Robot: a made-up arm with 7 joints. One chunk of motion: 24 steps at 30 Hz.
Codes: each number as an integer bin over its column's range. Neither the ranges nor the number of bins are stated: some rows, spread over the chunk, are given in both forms.
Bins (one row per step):
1: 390 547 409 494 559 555 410
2: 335 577 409 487 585 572 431
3: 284 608 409 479 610 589 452
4: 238 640 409 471 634 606 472
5: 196 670 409 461 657 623 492
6: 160 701 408 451 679 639 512
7: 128 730 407 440 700 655 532
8: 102 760 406 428 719 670 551
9: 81 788 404 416 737 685 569
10: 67 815 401 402 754 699 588
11: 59 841 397 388 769 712 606
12: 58 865 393 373 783 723 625
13: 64 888 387 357 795 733 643
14: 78 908 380 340 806 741 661
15: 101 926 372 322 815 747 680
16: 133 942 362 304 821 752 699
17: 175 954 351 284 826 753 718
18: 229 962 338 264 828 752 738
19: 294 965 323 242 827 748 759
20: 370 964 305 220 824 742 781
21: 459 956 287 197 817 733 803
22: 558 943 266 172 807 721 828
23: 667 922 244 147 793 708 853
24: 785 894 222 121 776 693 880
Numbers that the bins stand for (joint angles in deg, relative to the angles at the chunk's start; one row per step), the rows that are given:
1: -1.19 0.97 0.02 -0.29 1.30 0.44 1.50
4: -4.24 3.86 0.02 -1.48 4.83 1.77 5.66
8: -6.96 7.58 -0.18 -3.72 8.83 3.44 10.95
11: -7.82 10.10 -0.77 -5.80 11.18 4.53 14.64
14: -7.44 12.18 -1.89 -8.30 12.92 5.29 18.33
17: -5.50 13.60 -3.81 -11.22 13.86 5.60 22.15
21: 0.19 13.67 -8.04 -15.75 13.44 5.08 27.85
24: 6.72 11.74 -12.33 -19.70 11.51 4.04 33.02
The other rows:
2: -2.29 1.90 0.02 -0.65 2.52 0.89 2.91
3: -3.31 2.87 0.02 -1.07 3.70 1.33 4.31
5: -5.08 4.79 0.02 -2.00 5.91 2.21 7.00
6: -5.80 5.75 -0.05 -2.52 6.94 2.63 8.34
7: -6.44 6.65 -0.11 -3.10 7.93 3.05 9.68
9: -7.38 8.45 -0.31 -4.35 9.67 3.83 12.16
10: -7.66 9.29 -0.51 -5.08 10.47 4.19 13.44
12: -7.84 10.84 -1.04 -6.58 11.84 4.82 15.92
13: -7.72 11.56 -1.43 -7.42 12.40 5.08 17.12
15: -6.98 12.73 -2.42 -9.24 13.34 5.44 19.61
16: -6.34 13.23 -3.08 -10.18 13.63 5.57 20.88
18: -4.42 13.85 -4.67 -12.26 13.95 5.57 23.50
19: -3.11 13.94 -5.66 -13.40 13.91 5.47 24.90
20: -1.59 13.91 -6.85 -14.55 13.77 5.31 26.38
22: 2.17 13.26 -9.43 -17.05 12.97 4.76 29.53
23: 4.35 12.61 -10.88 -18.35 12.31 4.43 31.21

